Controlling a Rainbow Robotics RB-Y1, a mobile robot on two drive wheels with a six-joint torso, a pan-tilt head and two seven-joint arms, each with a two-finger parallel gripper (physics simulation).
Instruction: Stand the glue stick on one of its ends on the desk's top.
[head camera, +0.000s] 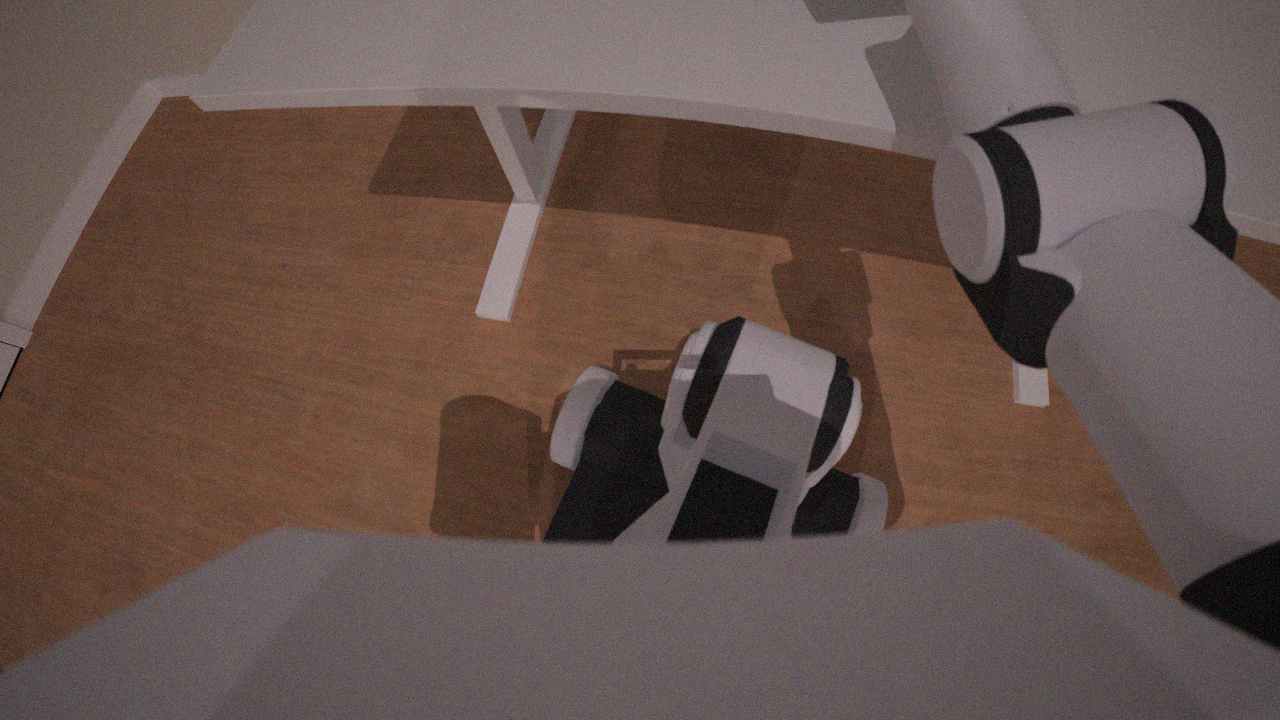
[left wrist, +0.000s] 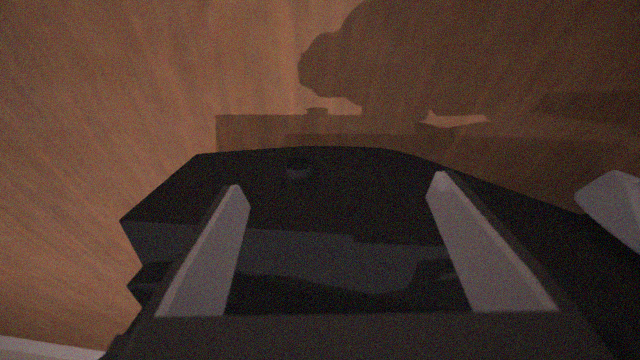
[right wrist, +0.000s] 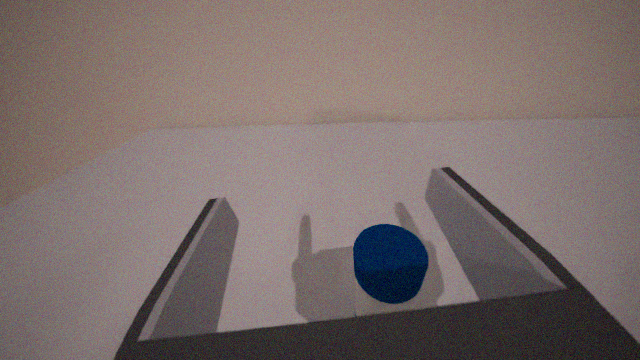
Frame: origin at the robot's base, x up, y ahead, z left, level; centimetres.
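Seen in the pictures: left gripper, fingertip midpoint: (left wrist: 334, 190); right gripper, fingertip midpoint: (right wrist: 329, 196).
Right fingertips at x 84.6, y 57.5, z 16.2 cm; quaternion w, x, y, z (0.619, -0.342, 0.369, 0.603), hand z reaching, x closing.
A point is followed by its place in that frame.
The glue stick shows in the right wrist view as a rounded blue end (right wrist: 390, 263) @[y 55.6, x 83.8, z 12.8 cm], between the spread fingers and nearer the right-hand one in the picture. The rest of its body is hidden, so whether it lies flat or leans cannot be told. My right gripper (right wrist: 329, 196) @[y 57.5, x 84.6, z 16.2 cm] is open, just above the white desk top (right wrist: 125, 210) @[y 56.7, x 72.0, z 52.5 cm] (head camera: 554, 53) @[y 21.6, x 72.0, z 29.1 cm], with gaps between the blue end and both fingers. My left gripper (left wrist: 334, 190) @[y -41.0, x 17.5, z 24.8 cm] is open and empty, away from the desk top. The glue stick does not show in the head view.
The desk's front edge (head camera: 340, 98) @[y 12.0, x 70.8, z 49.6 cm] crosses the upper head view, with a white desk leg (head camera: 510, 259) below it. My right arm (head camera: 1109, 170) @[y 10.7, x 86.4, z -8.6 cm] reaches over the desk at the right. A pale wall (right wrist: 320, 55) @[y 95.7, x 86.2, z 35.0 cm] stands behind the desk. The wooden floor (head camera: 268, 268) @[y 1.5, x 0.1, z 131.5 cm] (left wrist: 100, 100) @[y -72.8, x 0.1, z 13.2 cm] bears shadows.
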